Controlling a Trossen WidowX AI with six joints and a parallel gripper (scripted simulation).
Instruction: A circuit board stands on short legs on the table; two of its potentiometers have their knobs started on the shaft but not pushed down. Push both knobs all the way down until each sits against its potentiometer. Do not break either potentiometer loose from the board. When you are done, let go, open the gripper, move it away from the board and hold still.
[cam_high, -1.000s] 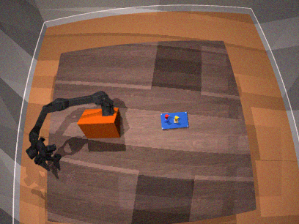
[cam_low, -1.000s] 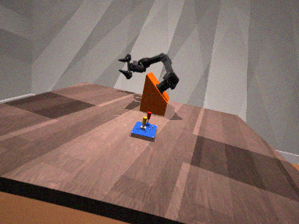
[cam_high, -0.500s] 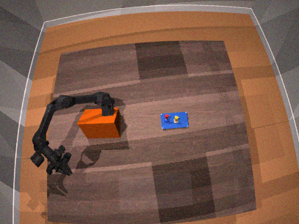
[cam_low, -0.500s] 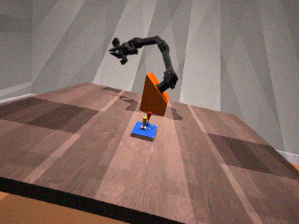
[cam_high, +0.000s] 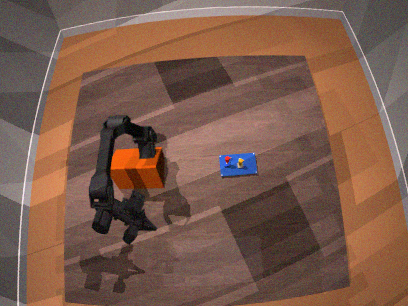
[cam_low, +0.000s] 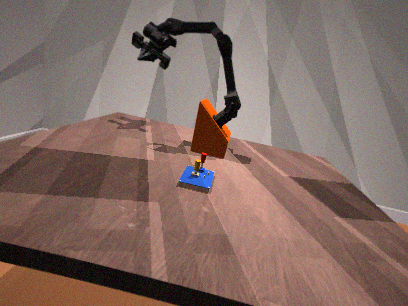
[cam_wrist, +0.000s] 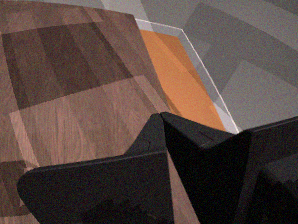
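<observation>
Right now my gripper tip is 350 mm to the right of the red knob, 280 mm short of it and 270 mm above it. Also, from my gripper tip: yellow knob: 340 mm to the left, 340 mm ahead, 280 mm below.
</observation>
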